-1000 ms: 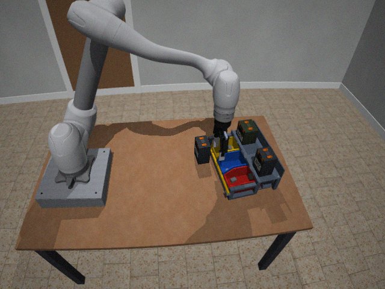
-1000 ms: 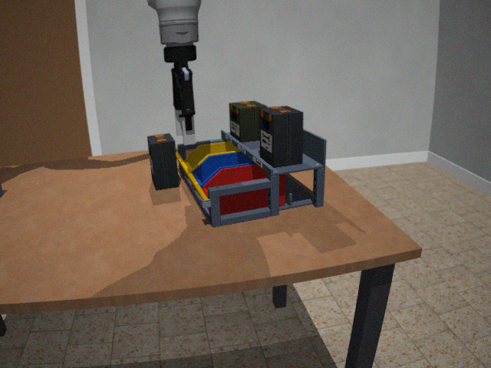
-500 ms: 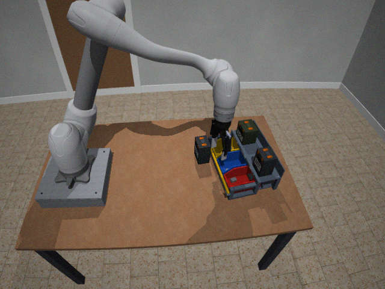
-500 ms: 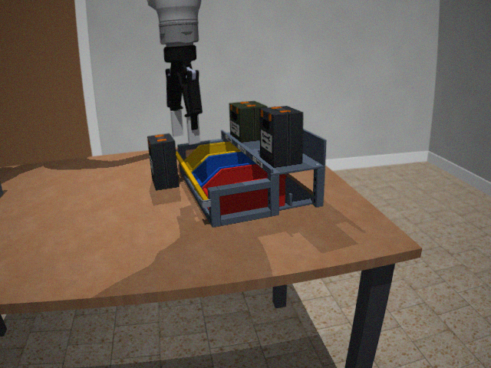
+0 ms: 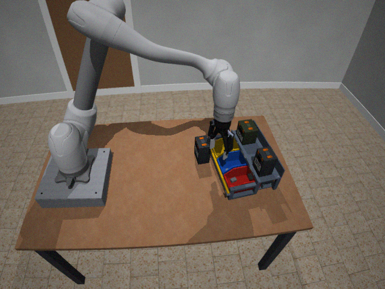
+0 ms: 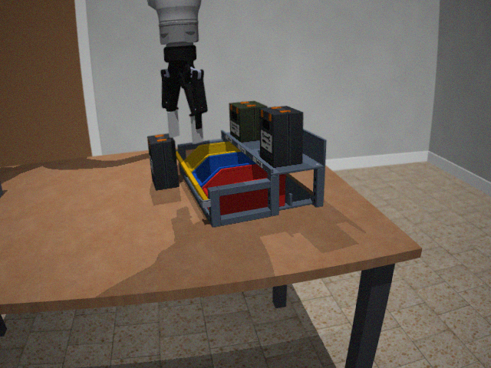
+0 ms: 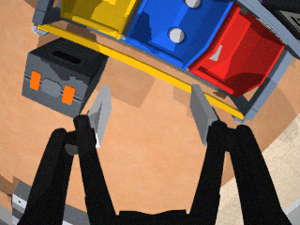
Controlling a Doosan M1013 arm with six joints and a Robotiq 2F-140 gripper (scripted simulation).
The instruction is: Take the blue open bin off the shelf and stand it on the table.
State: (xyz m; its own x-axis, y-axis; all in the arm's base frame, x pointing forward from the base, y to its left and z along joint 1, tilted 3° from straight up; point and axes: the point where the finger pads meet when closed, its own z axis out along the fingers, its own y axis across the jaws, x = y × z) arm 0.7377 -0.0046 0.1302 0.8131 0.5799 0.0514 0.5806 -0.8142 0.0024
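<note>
My gripper is now 11 cm above the yellow strip. Also, from my hand: yellow bin: 13 cm to the left, 13 cm below, 9 cm ahead; blue open bin: 13 cm below, 10 cm ahead, 2 cm to the left; black box: 11 cm below, 10 cm to the left, 7 cm behind.
</note>
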